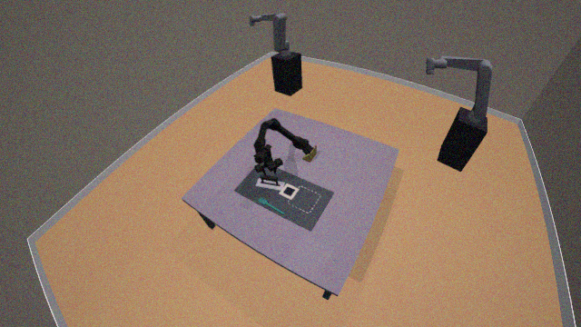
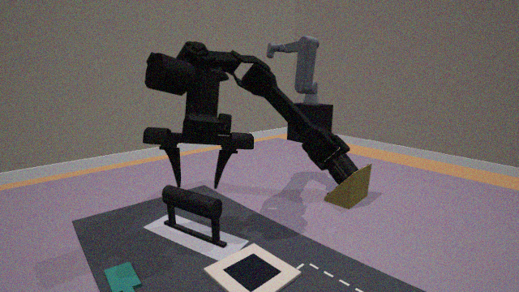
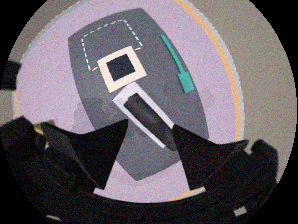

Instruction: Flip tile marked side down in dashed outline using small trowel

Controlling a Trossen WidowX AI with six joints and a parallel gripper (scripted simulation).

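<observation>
My gripper tip is 1 cm short of the dark mat, 11 cm to the right of it and 12 cm above it. From my gripper tip the other things lie so: teal trowel (15 cm ahead, 10 cm to the left, 10 cm below); tile (2 cm behind, 14 cm to the left, 10 cm below).
</observation>
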